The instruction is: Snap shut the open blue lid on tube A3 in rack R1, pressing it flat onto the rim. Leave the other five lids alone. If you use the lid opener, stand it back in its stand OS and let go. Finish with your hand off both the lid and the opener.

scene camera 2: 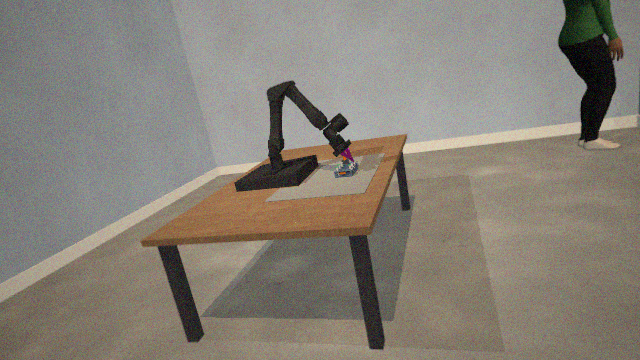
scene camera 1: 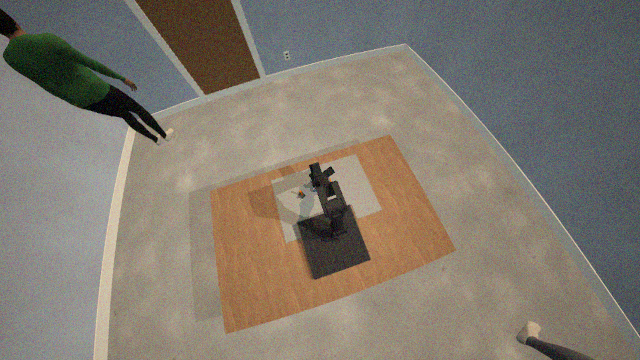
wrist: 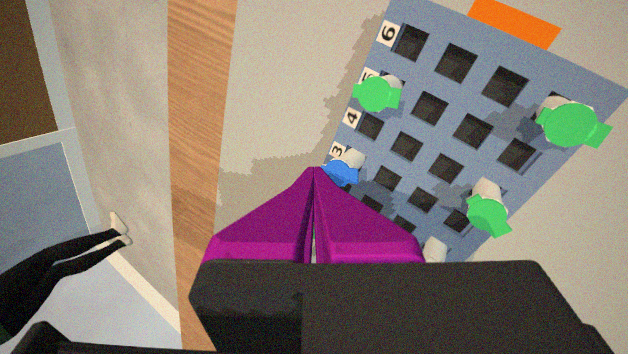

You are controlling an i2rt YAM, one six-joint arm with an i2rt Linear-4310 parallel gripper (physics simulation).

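Places are measured from the arm's base along level axes (x ahead, y left, z up), in millimetres.
Where they show: gripper, fingertip midpoint: [scene camera 2: 353, 161] [wrist: 314, 177]; arm's base, origin of the base link: [scene camera 2: 278, 169] [scene camera 1: 338, 233].
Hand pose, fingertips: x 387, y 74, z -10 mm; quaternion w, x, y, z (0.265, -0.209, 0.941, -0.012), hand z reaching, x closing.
Observation:
Things, the pixels of their centre, and the offset from my fingertips. "spot": a spot on its surface instead. Level surfaces: height alone.
- blue lid, body centre: [wrist: 337, 173] dx -8, dy -11, dz +1 mm
- blue-grey rack, body centre: [wrist: 420, 164] [scene camera 2: 345, 168] dx -36, dy -28, dz -23 mm
- label 5, surface spot: [wrist: 376, 94] spot: dx -5, dy -50, dz +1 mm
- white tube, surface spot: [wrist: 435, 249] spot: dx -66, dy -4, dz -10 mm
- dark object, body centre: [scene camera 1: 301, 193] dx -96, dy +114, dz -2 mm
- grey mat, its level: dz -47 mm
- wooden table, its level: dz -50 mm
My gripper [wrist: 314, 177] [scene camera 2: 353, 161] is shut and empty, magenta fingertips together. In the wrist view the tips are at the left edge of the blue lid [wrist: 341, 172] on the white tube at label 3, and overlap it slightly. I cannot tell whether they touch it or whether the lid is fully flat. The blue-grey rack [wrist: 435, 25] [scene camera 2: 354, 170] stands on the grey mat. Green lids show at label 5 [wrist: 376, 94], at the right [wrist: 570, 125] and at the lower right [wrist: 487, 215]. Another white tube [wrist: 435, 249] is partly hidden by the gripper.
A small orange and dark object [scene camera 1: 301, 193], too small to identify surely, stands on the grey mat [scene camera 1: 367, 195] [scene camera 2: 320, 190] beside the arm. The black arm base [scene camera 1: 335, 255] [scene camera 2: 275, 175] is on the wooden table [scene camera 1: 410, 220] [scene camera 2: 250, 217]. A person in green [scene camera 1: 65, 70] [scene camera 2: 587, 30] stands beyond the table.

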